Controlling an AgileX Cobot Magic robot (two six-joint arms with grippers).
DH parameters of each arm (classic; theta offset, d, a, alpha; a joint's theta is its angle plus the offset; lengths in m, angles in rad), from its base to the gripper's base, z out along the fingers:
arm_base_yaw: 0 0.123 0 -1.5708
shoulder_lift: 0.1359 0 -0.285 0
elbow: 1.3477 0 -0.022 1.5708
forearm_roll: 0 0.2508 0 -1.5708
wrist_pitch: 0 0 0.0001 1.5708
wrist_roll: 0 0.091 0 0
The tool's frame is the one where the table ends.
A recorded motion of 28 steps. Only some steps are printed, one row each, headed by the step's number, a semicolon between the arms.
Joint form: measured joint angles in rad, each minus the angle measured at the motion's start. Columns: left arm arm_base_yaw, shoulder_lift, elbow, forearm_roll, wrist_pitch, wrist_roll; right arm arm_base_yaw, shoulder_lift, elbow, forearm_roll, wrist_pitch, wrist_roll.
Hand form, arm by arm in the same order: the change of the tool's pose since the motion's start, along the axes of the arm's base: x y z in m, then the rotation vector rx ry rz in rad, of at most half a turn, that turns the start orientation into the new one. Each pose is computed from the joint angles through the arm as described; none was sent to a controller.
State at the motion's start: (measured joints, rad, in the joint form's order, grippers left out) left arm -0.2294 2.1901 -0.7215 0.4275 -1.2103 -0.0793; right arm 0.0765 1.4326 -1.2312 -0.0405 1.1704 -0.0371
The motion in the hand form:
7: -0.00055 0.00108 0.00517 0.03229 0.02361 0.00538; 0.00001 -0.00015 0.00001 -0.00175 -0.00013 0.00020
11: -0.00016 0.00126 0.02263 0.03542 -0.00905 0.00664; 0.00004 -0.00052 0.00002 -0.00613 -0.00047 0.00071
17: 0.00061 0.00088 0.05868 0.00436 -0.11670 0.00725; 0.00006 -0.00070 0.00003 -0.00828 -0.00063 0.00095
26: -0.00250 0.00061 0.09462 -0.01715 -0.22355 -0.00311; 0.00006 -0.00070 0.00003 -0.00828 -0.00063 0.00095
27: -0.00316 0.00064 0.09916 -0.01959 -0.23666 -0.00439; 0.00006 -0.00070 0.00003 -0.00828 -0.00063 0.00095
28: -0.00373 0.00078 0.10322 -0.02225 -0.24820 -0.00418; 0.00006 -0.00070 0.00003 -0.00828 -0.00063 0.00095
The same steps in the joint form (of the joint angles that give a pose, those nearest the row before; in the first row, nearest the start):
7: 0.0000 -0.0341 0.0059 0.0000 0.0642 0.0000; 0.0000 0.0000 0.0000 -0.0018 0.0000 0.0000
11: 0.0000 -0.0938 0.0118 0.0019 0.0893 0.0000; 0.0000 0.0000 0.0000 -0.0062 0.0000 0.0000
17: 0.0000 -0.1952 0.0134 0.0015 0.0760 0.0000; 0.0000 0.0000 0.0000 -0.0084 0.0000 0.0000
26: 0.0000 -0.2983 0.0134 0.0133 0.0705 0.0018; 0.0000 0.0000 0.0000 -0.0084 0.0000 0.0000
27: 0.0000 -0.3116 0.0134 0.0149 0.0705 0.0018; 0.0000 0.0000 0.0000 -0.0084 0.0000 0.0000
28: 0.0000 -0.3235 0.0134 0.0150 0.0705 0.0018; 0.0000 0.0000 0.0000 -0.0084 0.0000 0.0000

